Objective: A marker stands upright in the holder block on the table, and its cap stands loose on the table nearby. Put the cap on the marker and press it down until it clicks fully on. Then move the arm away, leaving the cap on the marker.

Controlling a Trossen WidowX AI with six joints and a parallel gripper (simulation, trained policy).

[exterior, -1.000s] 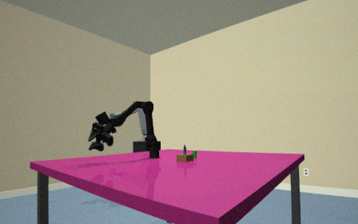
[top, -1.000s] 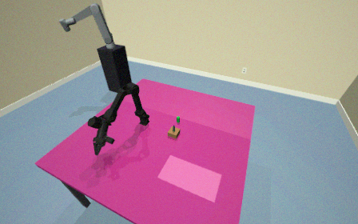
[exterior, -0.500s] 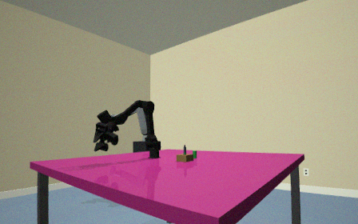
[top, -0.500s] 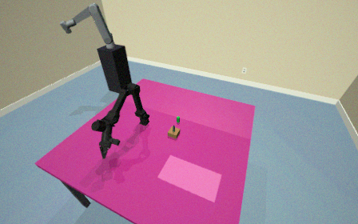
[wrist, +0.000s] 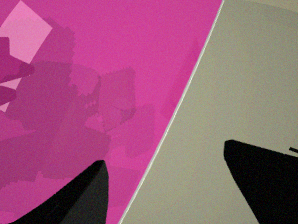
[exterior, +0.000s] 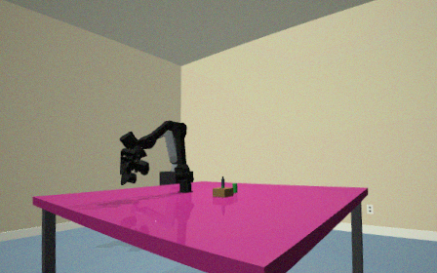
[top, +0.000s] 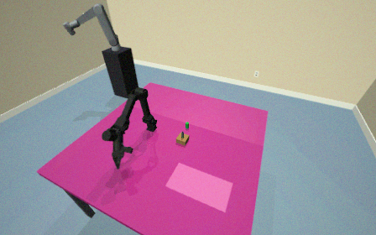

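My gripper tip is 580 mm to the right of the green cap, 180 mm short of it and 70 mm above it. Also, from my gripper tip: holder block 440 mm to the left, 200 mm ahead, 80 mm below.
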